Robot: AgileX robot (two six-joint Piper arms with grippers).
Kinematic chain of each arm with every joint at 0, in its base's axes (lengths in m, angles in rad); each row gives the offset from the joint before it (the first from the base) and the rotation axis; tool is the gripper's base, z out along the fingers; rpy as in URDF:
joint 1: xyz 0 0 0.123 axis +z
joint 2: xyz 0 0 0 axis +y
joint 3: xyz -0.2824 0 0.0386 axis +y
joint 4: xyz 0.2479 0 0.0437 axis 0.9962 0 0.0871
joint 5: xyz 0 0 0 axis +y
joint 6: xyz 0.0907 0 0.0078 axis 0.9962 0 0.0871
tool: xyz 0 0 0 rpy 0 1.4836 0
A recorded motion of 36 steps. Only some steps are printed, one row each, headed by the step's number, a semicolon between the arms.
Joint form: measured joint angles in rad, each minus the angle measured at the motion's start. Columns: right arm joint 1, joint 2, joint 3, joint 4, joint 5, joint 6; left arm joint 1, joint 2, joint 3, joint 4, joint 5, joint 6.
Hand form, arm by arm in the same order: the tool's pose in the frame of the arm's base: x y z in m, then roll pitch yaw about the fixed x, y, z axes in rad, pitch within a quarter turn. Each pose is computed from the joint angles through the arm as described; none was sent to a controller.
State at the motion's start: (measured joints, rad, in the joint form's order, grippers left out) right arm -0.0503 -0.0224 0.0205 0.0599 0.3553 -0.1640; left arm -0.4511 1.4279 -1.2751 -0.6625 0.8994 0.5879
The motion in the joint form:
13: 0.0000 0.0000 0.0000 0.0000 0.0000 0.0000; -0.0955 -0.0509 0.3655 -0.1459 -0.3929 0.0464
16: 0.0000 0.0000 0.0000 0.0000 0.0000 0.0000; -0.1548 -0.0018 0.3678 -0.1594 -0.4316 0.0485
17: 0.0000 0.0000 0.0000 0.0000 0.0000 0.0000; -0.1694 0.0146 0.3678 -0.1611 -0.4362 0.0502
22: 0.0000 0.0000 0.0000 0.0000 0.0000 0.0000; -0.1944 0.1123 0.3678 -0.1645 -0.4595 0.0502
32: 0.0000 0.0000 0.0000 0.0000 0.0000 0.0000; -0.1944 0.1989 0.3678 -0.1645 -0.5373 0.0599
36: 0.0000 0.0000 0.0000 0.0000 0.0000 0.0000; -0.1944 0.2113 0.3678 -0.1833 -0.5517 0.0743
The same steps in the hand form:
13: 0.0524 -0.0007 0.1754 -2.7828 1.2867 -2.7979; 0.2285 -0.1765 0.2770 -2.6812 0.7820 2.7365
16: 0.0524 -0.0007 0.1754 -2.7828 1.2867 -2.7979; 0.2265 -0.1936 0.2636 -2.6866 0.7581 2.7033
17: 0.0524 -0.0007 0.1754 -2.7828 1.2867 -2.7979; 0.2259 -0.1982 0.2589 -2.6909 0.7458 2.6884
22: 0.0524 -0.0007 0.1754 -2.7828 1.2867 -2.7979; 0.2323 -0.2108 0.2298 -2.7155 0.6659 2.6641
32: 0.0524 -0.0007 0.1754 -2.7828 1.2867 -2.7979; 0.2455 -0.2147 0.2043 -2.7692 0.6417 2.6720
36: 0.0524 -0.0007 0.1754 -2.7828 1.2867 -2.7979; 0.2475 -0.2156 0.2010 -2.7691 0.6427 2.6811

